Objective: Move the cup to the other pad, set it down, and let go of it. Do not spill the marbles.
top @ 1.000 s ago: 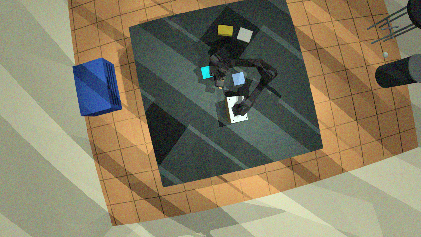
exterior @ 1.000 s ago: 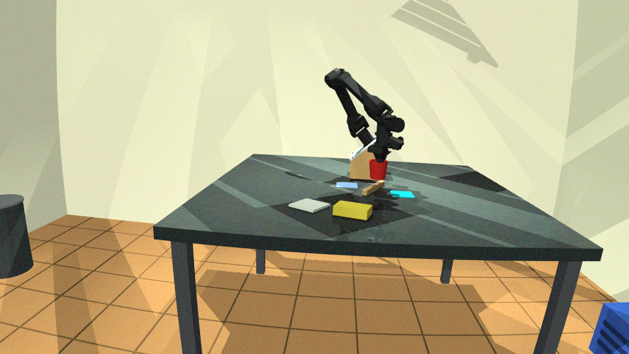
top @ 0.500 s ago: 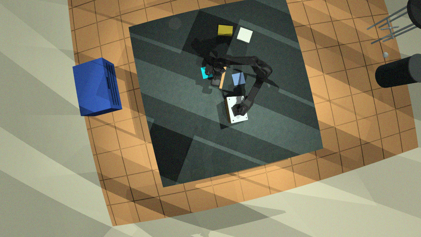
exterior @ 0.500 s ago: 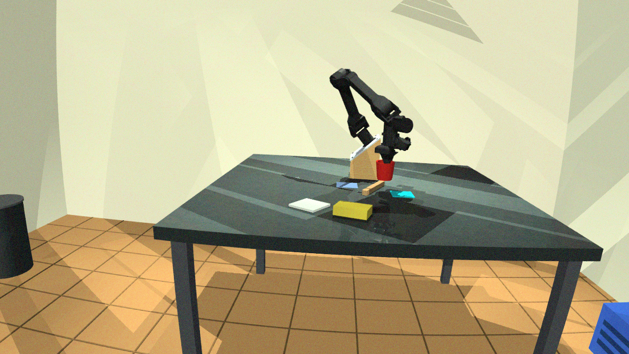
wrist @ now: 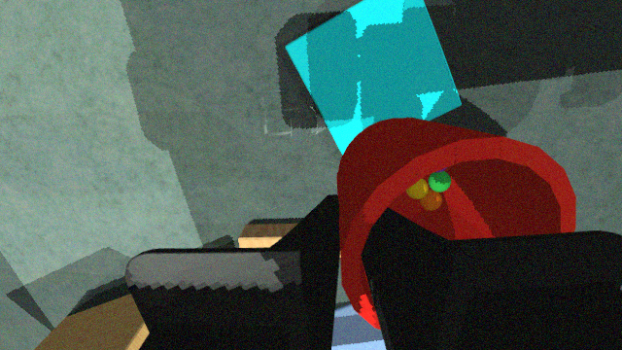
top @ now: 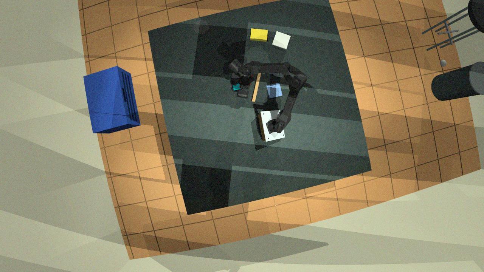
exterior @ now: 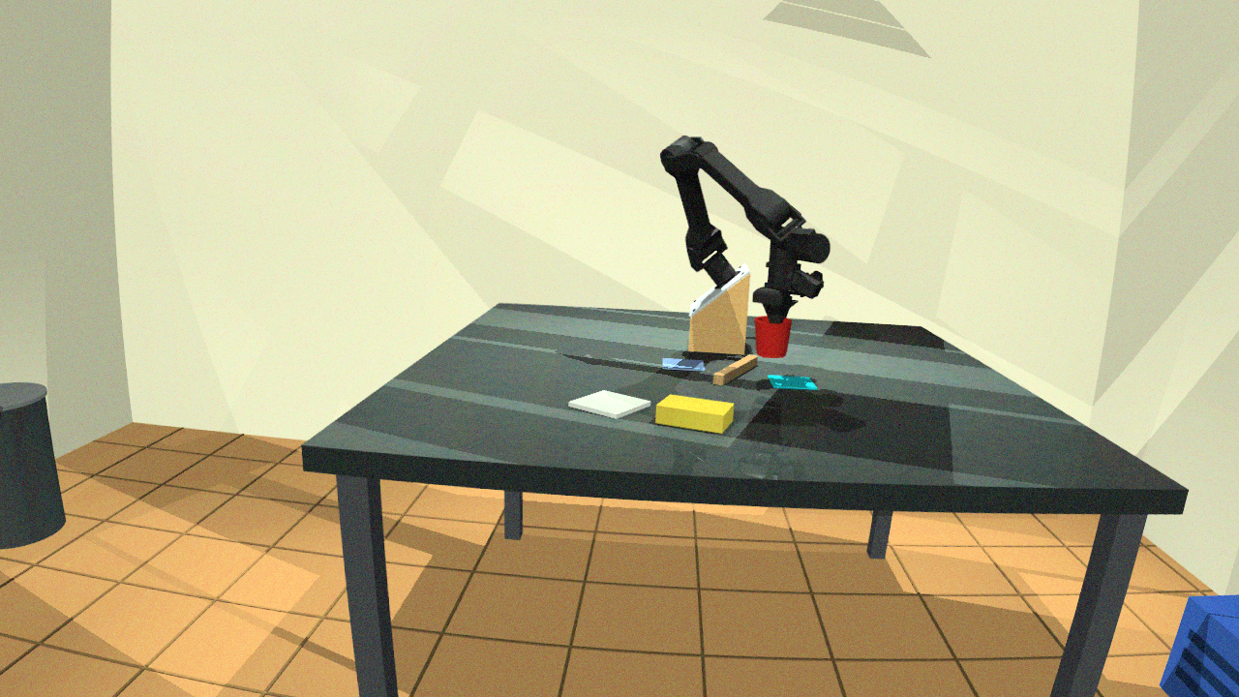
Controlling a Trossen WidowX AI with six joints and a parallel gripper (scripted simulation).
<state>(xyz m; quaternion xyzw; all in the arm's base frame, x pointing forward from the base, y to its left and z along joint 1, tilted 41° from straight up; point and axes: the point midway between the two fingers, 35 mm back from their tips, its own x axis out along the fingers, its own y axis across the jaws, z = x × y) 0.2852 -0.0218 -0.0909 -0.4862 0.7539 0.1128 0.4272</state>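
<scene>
My gripper tip is 10 cm above the cyan pad, 5 cm short of it and 2 cm to the right of it. Also, from my gripper tip: pale blue pad 17 cm to the right, 10 cm below, 8 cm behind; red cup 3 cm ahead, 2 cm to the right; wooden stick 9 cm below, 8 cm to the right, 2 cm behind.
</scene>
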